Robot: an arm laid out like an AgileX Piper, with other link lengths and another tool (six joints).
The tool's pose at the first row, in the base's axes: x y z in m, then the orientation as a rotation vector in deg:
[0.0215 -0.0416 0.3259 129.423 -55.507 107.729]
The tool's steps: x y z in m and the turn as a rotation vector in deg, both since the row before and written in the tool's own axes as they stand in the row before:
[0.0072 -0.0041 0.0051 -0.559 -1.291 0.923]
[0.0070 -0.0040 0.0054 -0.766 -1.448 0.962]
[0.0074 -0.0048 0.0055 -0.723 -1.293 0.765]
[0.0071 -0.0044 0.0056 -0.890 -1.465 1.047]
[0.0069 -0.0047 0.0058 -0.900 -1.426 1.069]
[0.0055 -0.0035 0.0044 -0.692 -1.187 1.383]
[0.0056 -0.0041 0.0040 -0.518 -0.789 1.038]
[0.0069 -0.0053 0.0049 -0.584 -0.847 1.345]
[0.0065 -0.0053 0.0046 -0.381 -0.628 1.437]
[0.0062 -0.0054 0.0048 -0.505 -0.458 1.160]
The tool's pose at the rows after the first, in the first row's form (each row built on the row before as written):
[0.0284 -0.0435 0.3325 130.551 -57.290 106.344]
[0.0356 -0.0457 0.3386 131.719 -59.286 104.599]
[0.0434 -0.0477 0.3451 132.724 -60.963 102.939]
[0.0512 -0.0501 0.3510 133.772 -63.145 101.017]
[0.0594 -0.0525 0.3566 134.731 -65.350 99.091]
[0.0657 -0.0547 0.3608 -135.096 67.648 -97.404]
[0.0720 -0.0566 0.3654 -134.794 69.124 -95.908]
[0.0799 -0.0589 0.3711 -134.233 70.941 -94.220]
[0.0875 -0.0611 0.3765 -133.326 72.632 -92.846]
[0.0953 -0.0633 0.3815 -132.667 74.206 -91.747]

